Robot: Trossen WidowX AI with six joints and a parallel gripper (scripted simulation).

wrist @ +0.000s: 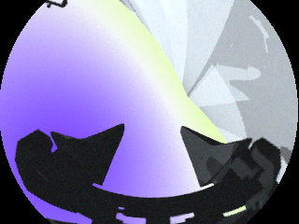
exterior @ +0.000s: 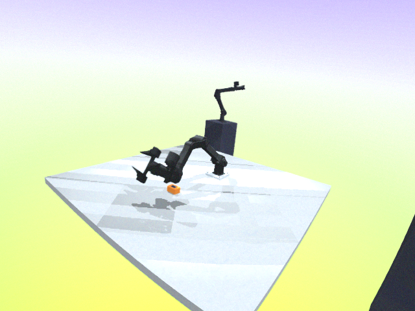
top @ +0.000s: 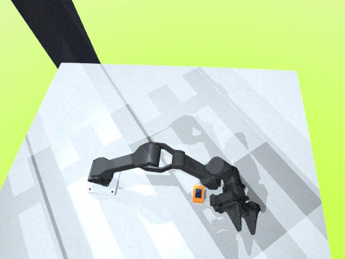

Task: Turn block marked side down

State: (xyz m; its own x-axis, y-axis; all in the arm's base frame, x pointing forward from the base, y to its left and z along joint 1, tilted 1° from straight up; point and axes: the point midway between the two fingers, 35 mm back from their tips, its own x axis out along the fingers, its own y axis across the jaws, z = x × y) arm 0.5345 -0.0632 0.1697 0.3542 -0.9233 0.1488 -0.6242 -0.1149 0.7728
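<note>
The orange block lies 16 cm below my gripper tip, 16 cm behind it and 12 cm to the left of it.
</note>
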